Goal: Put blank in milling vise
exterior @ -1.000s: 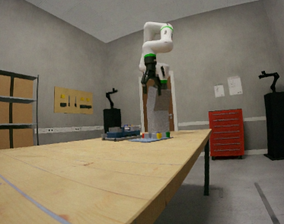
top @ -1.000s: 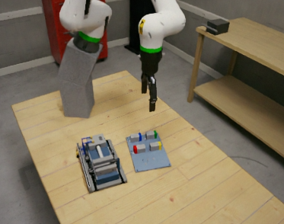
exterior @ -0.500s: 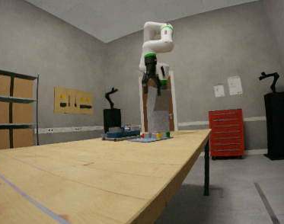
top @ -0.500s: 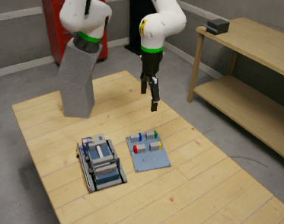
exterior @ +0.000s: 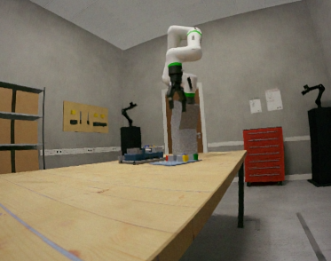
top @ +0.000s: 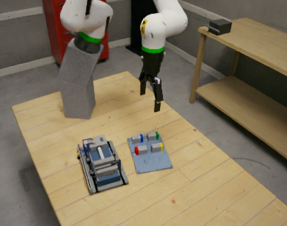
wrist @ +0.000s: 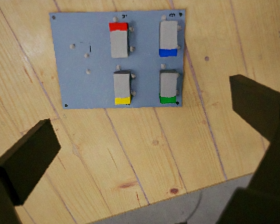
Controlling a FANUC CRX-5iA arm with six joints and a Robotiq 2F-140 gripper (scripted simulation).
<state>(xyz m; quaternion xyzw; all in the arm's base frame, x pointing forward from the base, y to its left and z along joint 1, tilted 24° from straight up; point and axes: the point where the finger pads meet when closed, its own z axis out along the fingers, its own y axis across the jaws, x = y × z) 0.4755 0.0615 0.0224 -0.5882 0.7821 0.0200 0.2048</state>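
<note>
Now: the red-ended blank 29 cm below my hand, 6 cm to the right of it and 2 cm ahead of it. Round my hand: blue-grey plate (32 cm below, 4 cm ahead, 2 cm to the right); green-ended blank (29 cm below, 6 cm to the left, 3 cm behind); yellow-ended blank (29 cm below, 5 cm ahead, 3 cm to the left).
</note>
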